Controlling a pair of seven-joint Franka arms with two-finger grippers.
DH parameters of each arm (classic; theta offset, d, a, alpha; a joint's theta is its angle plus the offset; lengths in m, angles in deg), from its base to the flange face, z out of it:
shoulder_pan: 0 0.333 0 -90
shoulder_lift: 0 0 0 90
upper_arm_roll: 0 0.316 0.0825 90
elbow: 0 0 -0.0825 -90
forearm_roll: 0 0.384 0 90
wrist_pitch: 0 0 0.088 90
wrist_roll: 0 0.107 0 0
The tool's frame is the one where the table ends.
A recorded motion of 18 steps. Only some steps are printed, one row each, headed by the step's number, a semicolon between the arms.
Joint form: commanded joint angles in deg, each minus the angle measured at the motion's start. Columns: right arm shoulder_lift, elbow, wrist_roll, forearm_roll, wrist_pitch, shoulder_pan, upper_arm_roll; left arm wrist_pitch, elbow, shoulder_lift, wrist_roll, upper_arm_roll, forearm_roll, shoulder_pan.
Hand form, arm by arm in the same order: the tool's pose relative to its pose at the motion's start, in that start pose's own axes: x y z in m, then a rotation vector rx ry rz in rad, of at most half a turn. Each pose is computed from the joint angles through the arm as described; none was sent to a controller.
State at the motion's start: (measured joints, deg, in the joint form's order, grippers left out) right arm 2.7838 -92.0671 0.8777 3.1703 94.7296 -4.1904 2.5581; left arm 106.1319 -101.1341 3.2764 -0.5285 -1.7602 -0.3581 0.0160
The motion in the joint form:
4: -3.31 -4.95 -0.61 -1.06 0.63 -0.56 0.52; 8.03 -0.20 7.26 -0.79 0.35 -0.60 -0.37
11: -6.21 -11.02 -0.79 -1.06 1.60 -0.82 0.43; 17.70 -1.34 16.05 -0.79 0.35 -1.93 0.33
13: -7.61 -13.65 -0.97 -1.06 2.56 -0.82 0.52; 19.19 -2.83 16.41 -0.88 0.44 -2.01 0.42
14: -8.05 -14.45 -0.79 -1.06 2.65 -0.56 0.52; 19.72 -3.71 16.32 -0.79 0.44 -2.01 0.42
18: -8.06 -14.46 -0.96 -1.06 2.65 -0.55 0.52; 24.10 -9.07 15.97 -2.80 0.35 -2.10 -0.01
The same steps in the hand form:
4: -0.0187 0.0024 0.0076 -0.0214 -0.0174 -0.0103; 0.0322 0.0001 0.0661 -0.0122 0.0098 -0.0189
11: -0.0374 0.0068 0.0288 -0.0243 -0.0555 -0.0047; 0.0553 -0.0080 0.1575 -0.0333 0.0052 -0.0476
13: -0.0455 0.0063 0.0362 -0.0258 -0.0603 -0.0084; 0.0515 -0.0100 0.1710 -0.0332 -0.0010 -0.0540
14: -0.0485 0.0040 0.0388 -0.0265 -0.0652 -0.0095; 0.0484 -0.0100 0.1761 -0.0329 -0.0055 -0.0528
18: -0.0486 0.0040 0.0388 -0.0264 -0.0653 -0.0126; 0.0303 -0.0047 0.2066 -0.0321 -0.0173 -0.0825

